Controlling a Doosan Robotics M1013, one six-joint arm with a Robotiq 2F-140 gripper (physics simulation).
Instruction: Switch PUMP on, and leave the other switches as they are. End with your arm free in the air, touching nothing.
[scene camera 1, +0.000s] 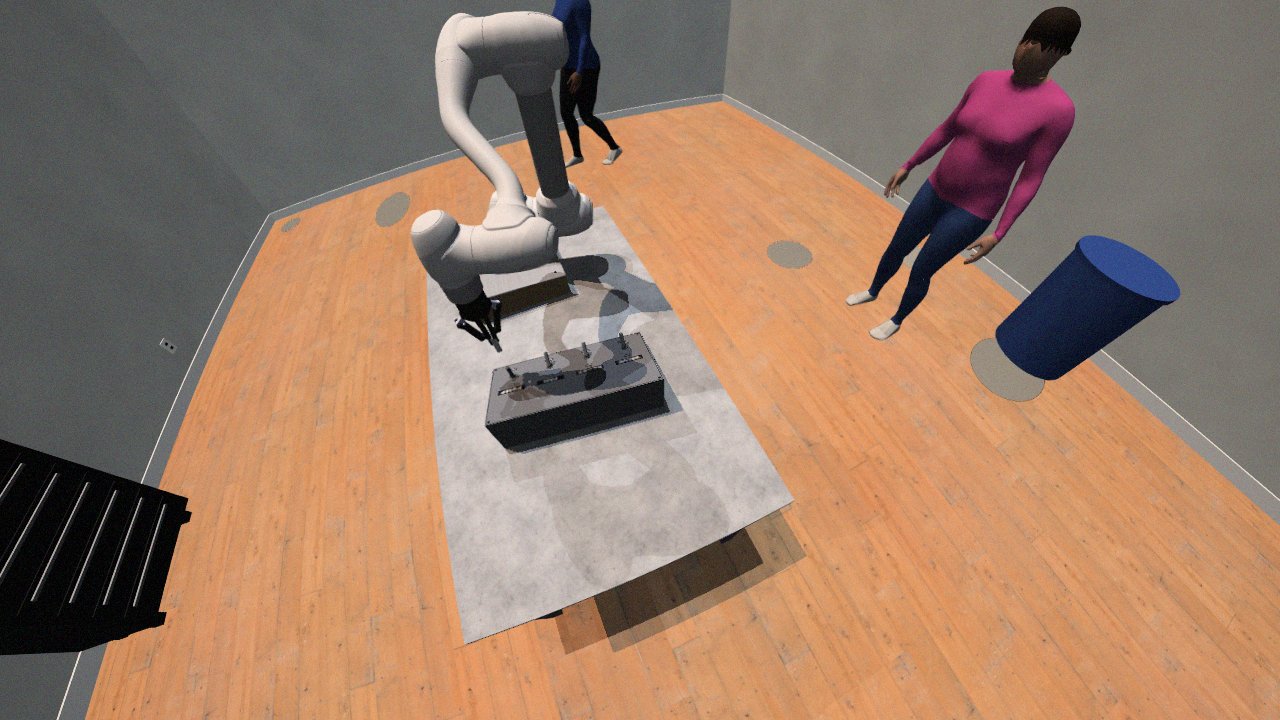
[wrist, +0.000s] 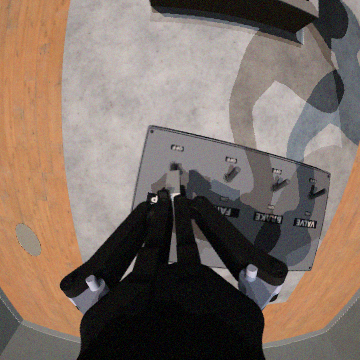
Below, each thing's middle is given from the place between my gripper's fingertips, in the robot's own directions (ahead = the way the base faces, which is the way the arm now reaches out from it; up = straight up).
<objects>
Right now my hand is 7 cm short of the grey switch box (scene camera 1: 537, 401), 18 cm to the right of it and 13 cm above it.
</objects>
